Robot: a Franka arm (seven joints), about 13 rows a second.
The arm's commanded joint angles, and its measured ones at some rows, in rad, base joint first. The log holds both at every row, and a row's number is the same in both.
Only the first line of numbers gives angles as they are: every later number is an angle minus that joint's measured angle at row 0.
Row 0, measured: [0.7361, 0.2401, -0.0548, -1.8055, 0.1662, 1.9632, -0.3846]
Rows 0 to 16, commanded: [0.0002, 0.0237, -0.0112, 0.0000, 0.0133, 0.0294, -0.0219]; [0.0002, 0.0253, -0.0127, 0.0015, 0.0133, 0.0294, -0.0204]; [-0.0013, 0.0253, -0.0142, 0.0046, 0.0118, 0.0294, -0.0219]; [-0.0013, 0.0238, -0.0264, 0.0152, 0.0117, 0.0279, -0.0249]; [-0.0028, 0.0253, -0.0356, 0.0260, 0.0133, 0.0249, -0.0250]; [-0.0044, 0.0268, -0.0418, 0.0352, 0.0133, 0.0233, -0.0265]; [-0.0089, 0.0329, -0.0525, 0.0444, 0.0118, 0.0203, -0.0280]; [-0.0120, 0.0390, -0.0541, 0.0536, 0.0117, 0.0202, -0.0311]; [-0.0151, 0.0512, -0.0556, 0.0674, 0.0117, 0.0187, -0.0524]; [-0.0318, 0.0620, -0.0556, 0.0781, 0.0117, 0.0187, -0.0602]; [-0.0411, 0.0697, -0.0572, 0.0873, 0.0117, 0.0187, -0.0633]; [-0.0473, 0.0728, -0.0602, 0.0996, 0.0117, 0.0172, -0.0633]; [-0.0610, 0.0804, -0.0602, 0.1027, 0.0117, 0.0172, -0.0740]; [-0.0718, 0.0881, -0.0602, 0.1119, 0.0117, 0.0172, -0.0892]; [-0.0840, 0.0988, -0.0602, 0.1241, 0.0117, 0.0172, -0.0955]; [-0.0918, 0.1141, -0.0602, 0.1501, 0.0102, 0.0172, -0.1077]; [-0.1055, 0.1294, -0.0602, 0.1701, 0.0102, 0.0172, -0.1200]
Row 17, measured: [-0.0871, 0.0791, -0.0576, 0.0985, 0.0000, 0.0237, -0.0769]
